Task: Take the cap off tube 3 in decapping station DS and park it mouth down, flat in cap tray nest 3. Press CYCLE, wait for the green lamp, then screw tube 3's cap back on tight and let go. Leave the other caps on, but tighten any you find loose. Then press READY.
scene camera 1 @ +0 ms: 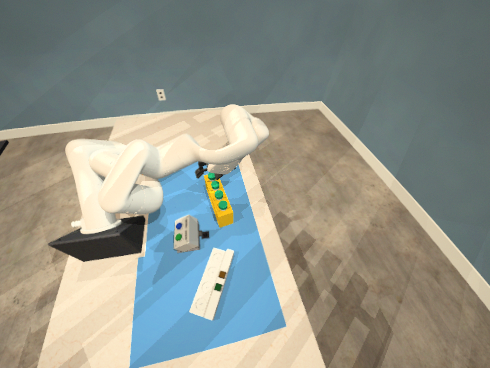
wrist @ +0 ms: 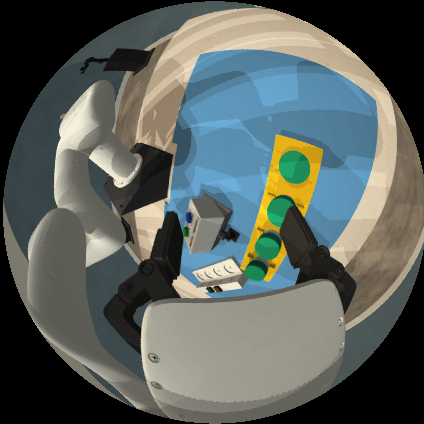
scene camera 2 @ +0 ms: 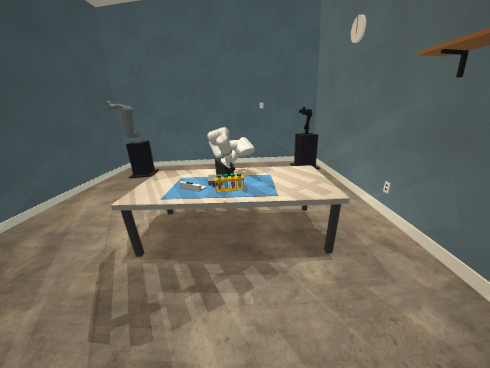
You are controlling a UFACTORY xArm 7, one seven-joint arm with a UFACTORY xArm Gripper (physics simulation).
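Frame: origin at the arm's base, x up, y ahead, z left, level; millimetres.
Seen in the pictures: gripper, fingertip midpoint: (scene camera 1: 206, 176) (wrist: 234, 221) (scene camera 2: 232, 165); arm's base, origin of the base link: (scene camera 1: 102, 227) (wrist: 127, 169) (scene camera 2: 225, 163).
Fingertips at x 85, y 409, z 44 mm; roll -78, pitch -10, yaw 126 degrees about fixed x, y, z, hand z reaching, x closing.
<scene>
Pixels of each thing's middle, then the offset from my fingertips to it. "spot": a spot on its surface instead. Level surfaces: height alone.
- white tray, body centre: (wrist: 212, 278) (scene camera 1: 212, 279) (scene camera 2: 192, 184) dx -152, dy -76, dz -329 mm
- grey box, body centre: (wrist: 200, 226) (scene camera 1: 186, 233) (scene camera 2: 215, 178) dx -137, dy -128, dz -139 mm
- black piece, surface spot: (wrist: 231, 234) (scene camera 1: 205, 233) spot: dx -172, dy -61, dz -147 mm
- blue mat, its level: dx -179 mm
A yellow rack (scene camera 1: 226, 218) (wrist: 312, 155) holds several upright tubes with green caps, all seated on top. The nearest cap in the wrist view (wrist: 294, 166) is the largest there; the right finger overlaps the edge of the one beside it. I cannot read which is tube 3 or tell if any is loose. My gripper (scene camera 1: 209, 172) (scene camera 2: 231, 167) (wrist: 234, 221) is open and empty, above the rack's far end in scene camera 1. A white tray (scene camera 1: 222, 262) (scene camera 2: 192, 186) (wrist: 232, 282) has round nests, with no cap in them. A grey box (scene camera 1: 192, 240) (wrist: 207, 227) has blue and green buttons.
A black piece (scene camera 1: 204, 234) (wrist: 231, 234) sticks out from the grey box toward the rack. Small dark green (scene camera 1: 218, 287) and brown (scene camera 1: 222, 274) squares sit on the white tray's side. Everything stands on a blue mat (scene camera 1: 165, 325). The arm's black base (scene camera 1: 100, 245) is at the table edge.
</scene>
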